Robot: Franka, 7 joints.
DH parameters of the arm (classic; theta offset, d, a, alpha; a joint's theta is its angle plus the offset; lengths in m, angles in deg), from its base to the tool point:
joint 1: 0 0.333 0 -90
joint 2: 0 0 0 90
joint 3: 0 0.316 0.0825 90
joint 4: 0 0 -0.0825 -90
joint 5: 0 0.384 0 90
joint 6: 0 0 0.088 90
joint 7: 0 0.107 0 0
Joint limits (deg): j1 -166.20..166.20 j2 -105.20..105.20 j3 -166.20..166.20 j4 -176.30..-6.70 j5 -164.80..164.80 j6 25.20..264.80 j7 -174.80..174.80
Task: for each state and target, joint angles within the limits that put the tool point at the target. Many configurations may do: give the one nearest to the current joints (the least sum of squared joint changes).
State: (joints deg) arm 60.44 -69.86 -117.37 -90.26 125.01 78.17 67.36
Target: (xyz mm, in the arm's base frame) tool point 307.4 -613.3 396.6
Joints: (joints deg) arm 64.72 -66.64 -112.49 -96.57 122.51 76.22 67.36
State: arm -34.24 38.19 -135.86 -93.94 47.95 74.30 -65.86
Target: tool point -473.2 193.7 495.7
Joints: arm -55.10 1.66 -156.26 -110.71 42.30 82.67 -65.86
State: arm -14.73 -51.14 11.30 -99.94 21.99 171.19 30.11
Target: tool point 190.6 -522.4 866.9
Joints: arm -45.84 -1.34 -21.09 -82.53 23.01 167.96 30.11
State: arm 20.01 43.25 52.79 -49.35 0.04 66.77 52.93
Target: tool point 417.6 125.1 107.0
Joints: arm -5.02 55.11 23.15 -98.95 -6.56 47.88 52.93
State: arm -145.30 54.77 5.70 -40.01 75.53 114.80 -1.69
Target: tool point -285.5 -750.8 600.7
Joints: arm -119.01 52.39 15.00 -32.04 78.41 123.49 -1.69
